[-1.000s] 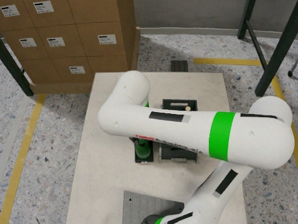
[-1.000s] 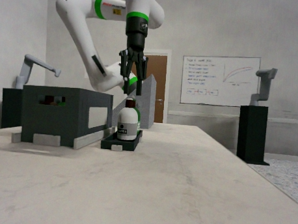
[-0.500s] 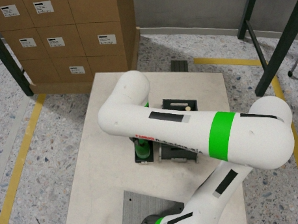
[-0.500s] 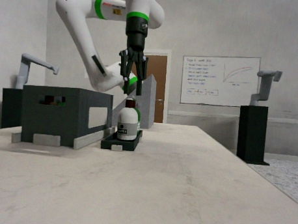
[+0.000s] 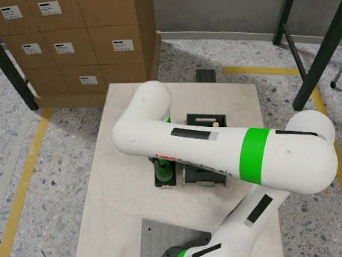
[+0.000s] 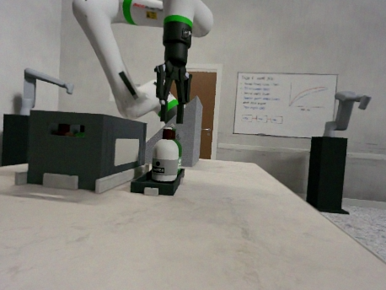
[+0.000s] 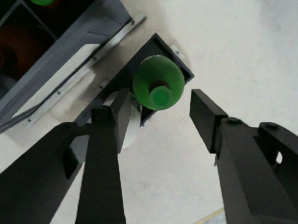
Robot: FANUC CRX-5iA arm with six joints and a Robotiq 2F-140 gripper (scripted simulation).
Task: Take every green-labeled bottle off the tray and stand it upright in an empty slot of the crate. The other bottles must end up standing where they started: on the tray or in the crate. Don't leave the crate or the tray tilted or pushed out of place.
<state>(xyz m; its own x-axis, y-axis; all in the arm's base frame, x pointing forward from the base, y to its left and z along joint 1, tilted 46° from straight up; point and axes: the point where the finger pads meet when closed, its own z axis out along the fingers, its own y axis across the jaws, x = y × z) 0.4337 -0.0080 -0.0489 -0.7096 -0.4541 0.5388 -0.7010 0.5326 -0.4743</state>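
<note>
Now: the white-labeled bottle 9 cm ahead of my hand and 13 cm below it. The rest, counted from my hand: dark crate (9 cm ahead, 20 cm to the right, 13 cm below); dark tray (9 cm ahead, 20 cm below).
</note>
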